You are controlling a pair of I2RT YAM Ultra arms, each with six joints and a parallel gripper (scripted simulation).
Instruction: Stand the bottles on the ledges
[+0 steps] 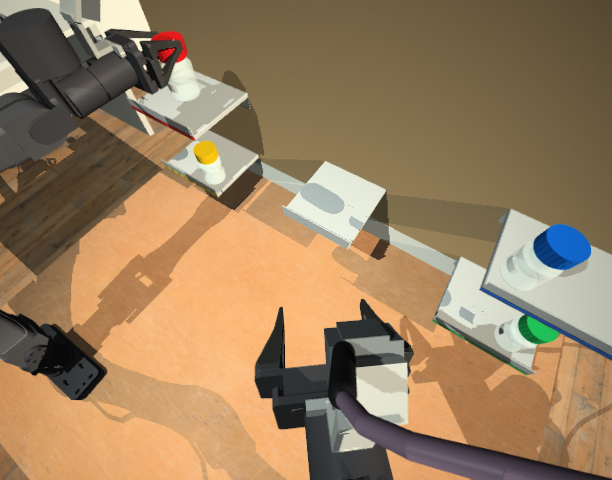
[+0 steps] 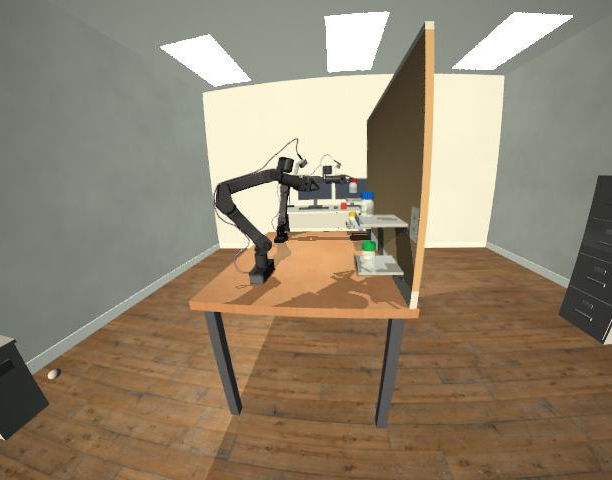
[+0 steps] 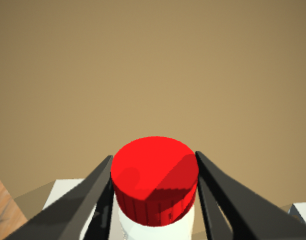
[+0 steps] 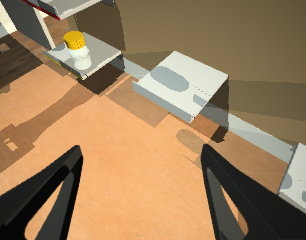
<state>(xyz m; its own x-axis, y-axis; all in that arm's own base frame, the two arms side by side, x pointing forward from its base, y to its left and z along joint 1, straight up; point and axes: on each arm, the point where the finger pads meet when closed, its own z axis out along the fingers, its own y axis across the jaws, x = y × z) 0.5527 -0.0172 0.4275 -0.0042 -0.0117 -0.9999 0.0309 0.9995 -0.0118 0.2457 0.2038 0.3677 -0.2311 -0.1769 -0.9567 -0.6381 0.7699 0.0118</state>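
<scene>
Right now my left hand is 50 mm above the red-capped bottle. Also, from my left hand: yellow-capped bottle: 300 mm below; then blue-capped bottle: 60 mm behind, 680 mm to the right, 110 mm below; then brown wall: 110 mm ahead, 360 mm to the right, 10 mm above.
</scene>
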